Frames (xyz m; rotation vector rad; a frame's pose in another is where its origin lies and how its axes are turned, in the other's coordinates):
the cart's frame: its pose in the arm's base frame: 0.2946 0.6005 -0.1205 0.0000 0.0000 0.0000
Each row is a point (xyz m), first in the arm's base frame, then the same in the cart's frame.
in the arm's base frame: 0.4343 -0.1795 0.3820
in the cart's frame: 0.1397 -0.7800 0.5025
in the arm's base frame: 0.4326 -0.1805 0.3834
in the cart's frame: 0.1380 -0.7810 0.5039
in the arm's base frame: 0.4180 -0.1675 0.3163
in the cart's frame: 0.1234 -0.7680 0.4368
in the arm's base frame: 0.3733 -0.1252 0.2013
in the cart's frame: 0.0787 -0.7257 0.3218
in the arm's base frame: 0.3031 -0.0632 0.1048
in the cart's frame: 0.0085 -0.6637 0.2253
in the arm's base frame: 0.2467 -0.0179 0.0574
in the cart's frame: -0.0479 -0.6184 0.1779
